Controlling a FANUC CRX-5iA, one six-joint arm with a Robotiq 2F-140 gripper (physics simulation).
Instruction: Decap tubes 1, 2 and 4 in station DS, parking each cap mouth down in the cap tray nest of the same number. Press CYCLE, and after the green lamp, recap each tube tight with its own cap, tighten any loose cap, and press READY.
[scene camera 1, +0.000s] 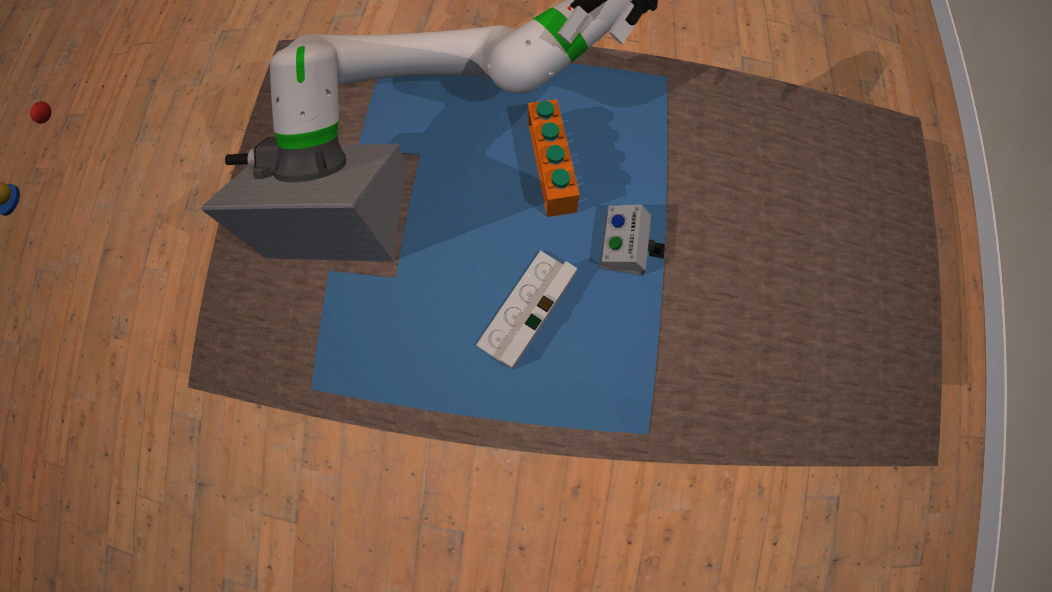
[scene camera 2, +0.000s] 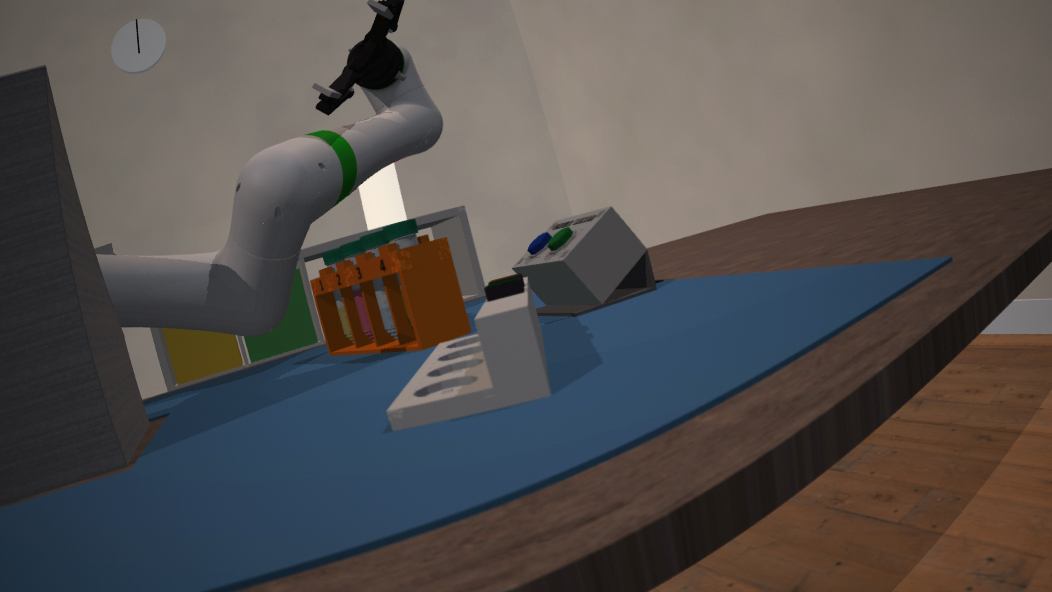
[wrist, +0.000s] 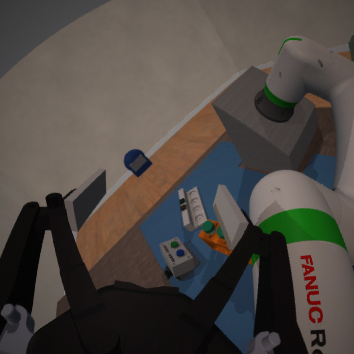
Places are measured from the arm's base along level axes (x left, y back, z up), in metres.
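Where they show: gripper, fingertip midpoint: (scene camera 1: 588, 38) (scene camera 2: 349, 46) (wrist: 160, 188); arm's base at its link origin: (scene camera 1: 309, 167) (wrist: 273, 105).
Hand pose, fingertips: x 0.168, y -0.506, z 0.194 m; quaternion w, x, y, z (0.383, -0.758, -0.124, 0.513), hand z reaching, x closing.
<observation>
Each offset is from my fingertips to the top centre of the thing. Level surfaces: height alone.
The orange station rack @[dx -0.071, dy +0.052, dz -0.282 m] (scene camera 1: 562, 206) (scene camera 2: 441, 294) (wrist: 212, 242) stands upright, with a green cap on each tube. Digits 1 to 4 show on its front in scene camera 2. The cap at the end nearest the button box @[dx -0.147, dy +0.034, dz -0.264 m] (scene camera 1: 560, 177) (wrist: 208, 226) sits on its tube. How tight the caps are cannot be told. The white cap tray @[dx -0.374, dy +0.083, dz -0.331 m] (scene camera 1: 509, 354) (scene camera 2: 514, 353) (wrist: 186, 215) has empty nests. Its green lamp @[dx -0.405, dy +0.069, dz -0.331 m] (scene camera 1: 533, 321) and amber lamp @[dx -0.371, dy +0.049, dz -0.331 m] (scene camera 1: 545, 303) look dark. My gripper (scene camera 1: 600, 25) (scene camera 2: 353, 50) (wrist: 160, 188) is open and empty, high above the table and away from the rack.
The grey button box @[dx -0.231, dy -0.100, dz -0.301 m] (scene camera 1: 623, 256) (scene camera 2: 599, 268) (wrist: 175, 262) with a blue button @[dx -0.206, dy -0.080, dz -0.310 m] (scene camera 1: 617, 220) and a green button @[dx -0.251, dy -0.076, dz -0.310 m] (scene camera 1: 615, 242) stands near the mat's far edge. The arm's grey pedestal (scene camera 1: 294, 231) (wrist: 257, 125) stands across the blue mat @[dz -0.385 m] (scene camera 1: 411, 368). The forearm passes near the rack's number 1 end.
</observation>
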